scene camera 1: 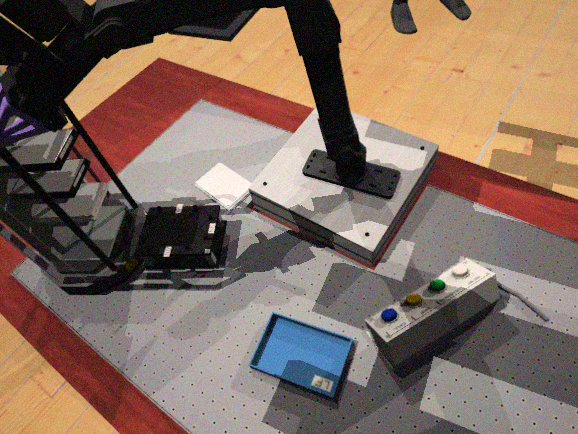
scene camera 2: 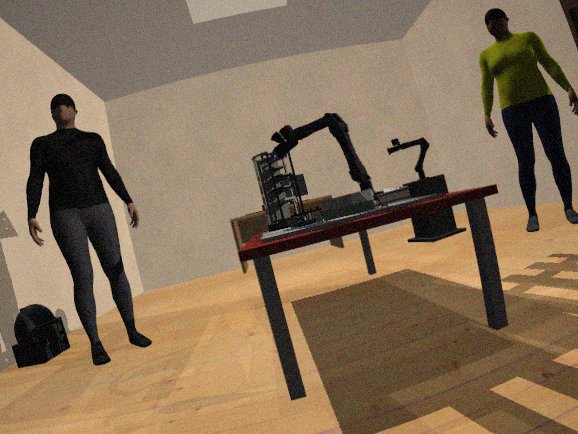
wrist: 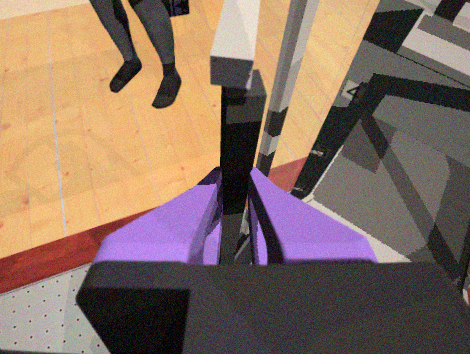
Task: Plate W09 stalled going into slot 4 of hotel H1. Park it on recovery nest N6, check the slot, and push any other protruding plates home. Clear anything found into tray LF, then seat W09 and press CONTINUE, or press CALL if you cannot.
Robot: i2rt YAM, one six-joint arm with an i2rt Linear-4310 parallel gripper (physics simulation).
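Pixels of known places: gripper, fingertip midpoint: [scene camera 2: 269, 162] [wrist: 235, 177]; arm's base, link origin: [scene camera 1: 350, 174].
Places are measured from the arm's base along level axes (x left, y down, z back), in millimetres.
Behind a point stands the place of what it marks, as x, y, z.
Note:
My gripper [scene camera 1: 20, 122] [wrist: 235, 177] @(-380, -338, -373) is at the slotted hotel [scene camera 1: 100, 155] @(-431, -151, -225) at the left of scene camera 1. Its purple fingers are shut on a dark bar [wrist: 239, 135] @(-376, -376, -368) that runs up between them in the wrist view, beside a pale block [wrist: 235, 35] @(-382, -404, -382). Whether it is part of a plate is unclear. Dark plates [scene camera 1: 47, 182] @(-447, -183, -332) lie in the hotel; W09 cannot be told apart. The label 4 [wrist: 351, 90] @(-497, -322, -399) marks a hotel post at the right. A black nest-like fixture [scene camera 1: 182, 227] @(-280, -1, -244) stands by the hotel. Blue tray LF [scene camera 1: 310, 342] @(51, 57, -351) lies in front. The slot interior is hidden.
A button box [scene camera 1: 440, 322] @(249, -3, -258) with blue, yellow, green and white buttons stands at the right. The arm's mount stands on a big grey block [scene camera 1: 287, 172] @(-131, -3, -39). A white square pad [scene camera 1: 221, 183] @(-293, 45, -82) lies behind the fixture. Two people [scene camera 2: 80, 175] [scene camera 2: 520, 75] stand beyond the table [scene camera 2: 370, 220] @(651, 79, -369).

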